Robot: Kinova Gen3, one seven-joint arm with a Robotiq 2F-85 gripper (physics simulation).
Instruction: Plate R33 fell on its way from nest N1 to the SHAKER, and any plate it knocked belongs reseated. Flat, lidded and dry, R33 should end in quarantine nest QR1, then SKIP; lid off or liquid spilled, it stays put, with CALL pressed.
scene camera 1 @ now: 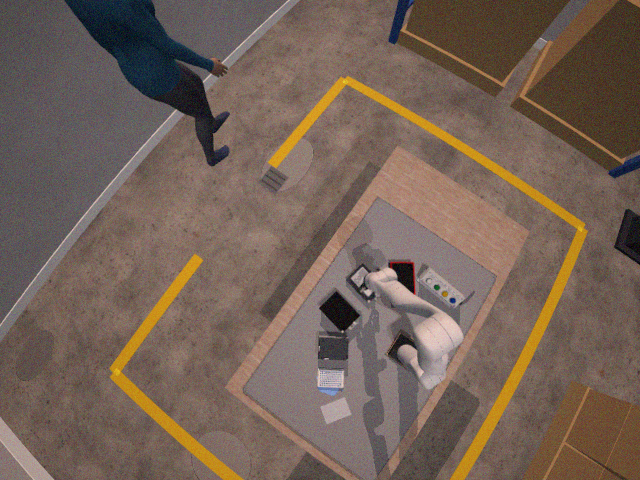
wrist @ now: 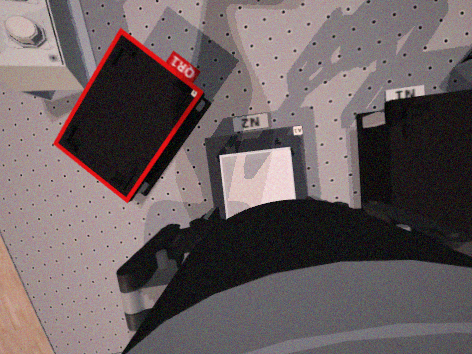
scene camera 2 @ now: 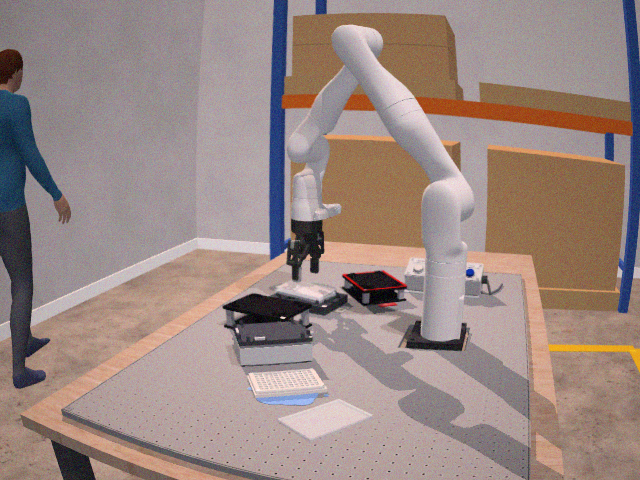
Labels:
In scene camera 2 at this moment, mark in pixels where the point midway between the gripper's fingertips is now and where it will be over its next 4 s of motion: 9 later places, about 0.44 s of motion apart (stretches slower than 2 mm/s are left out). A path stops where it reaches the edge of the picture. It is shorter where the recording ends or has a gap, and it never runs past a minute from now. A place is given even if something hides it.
My gripper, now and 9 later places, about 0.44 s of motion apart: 305, 277; 294, 275; 289, 281; 289, 284; 290, 284; 291, 279; 321, 286; 321, 289; 321, 291; 324, 286

